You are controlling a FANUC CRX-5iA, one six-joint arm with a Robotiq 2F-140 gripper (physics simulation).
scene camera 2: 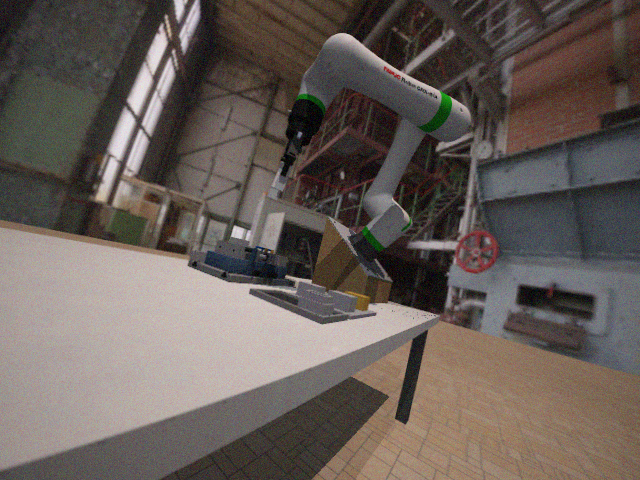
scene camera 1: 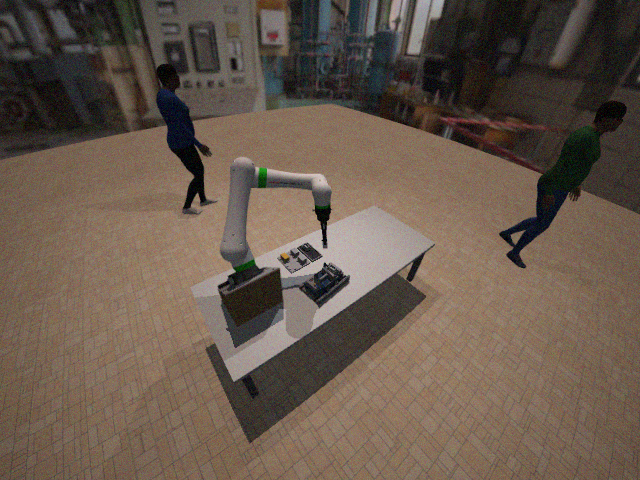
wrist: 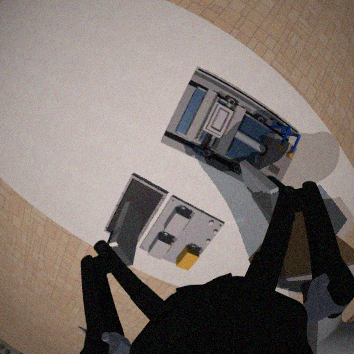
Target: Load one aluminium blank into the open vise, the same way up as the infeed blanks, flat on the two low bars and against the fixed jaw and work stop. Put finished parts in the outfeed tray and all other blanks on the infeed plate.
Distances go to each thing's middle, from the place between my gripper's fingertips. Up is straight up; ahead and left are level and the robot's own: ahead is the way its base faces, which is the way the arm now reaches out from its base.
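Position of the dark outfeed tray [scene camera 2: 285,300] relative to my hand: 250 mm below, 40 mm ahead of it, 180 mm to the left of it.
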